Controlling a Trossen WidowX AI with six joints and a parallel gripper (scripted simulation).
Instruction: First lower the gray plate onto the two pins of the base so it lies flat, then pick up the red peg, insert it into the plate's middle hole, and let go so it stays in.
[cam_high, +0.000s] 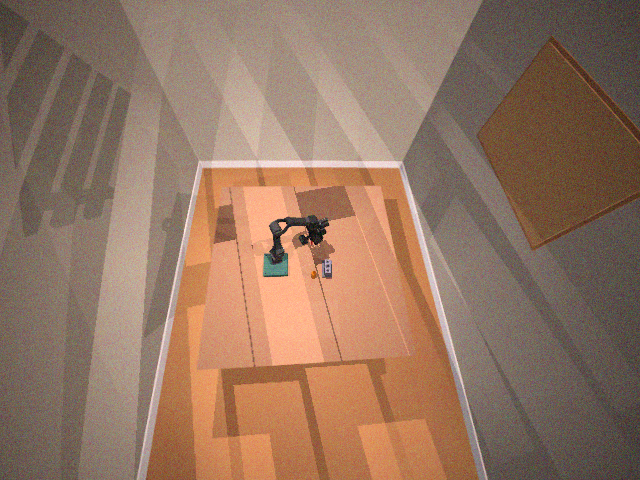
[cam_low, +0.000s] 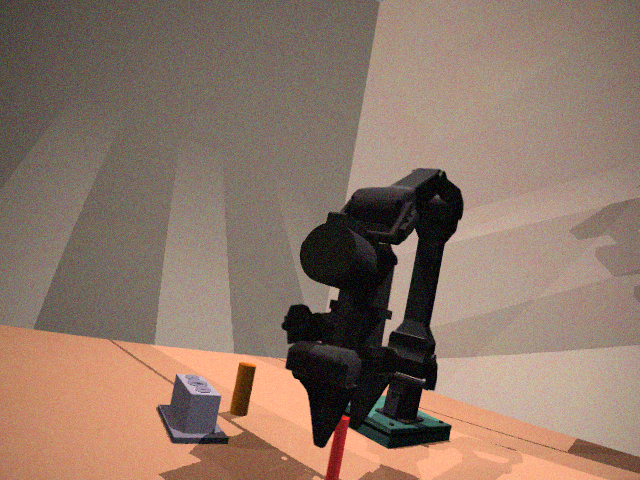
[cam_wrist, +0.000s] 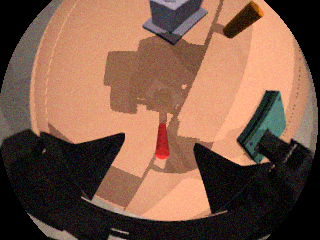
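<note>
The red peg lies 2 cm below my gripper tip. Round my gripper tip: orange cylinder 5 cm behind, 24 cm to the right, 2 cm below; gray plate 6 cm ahead, 21 cm to the right, 1 cm below.
</note>
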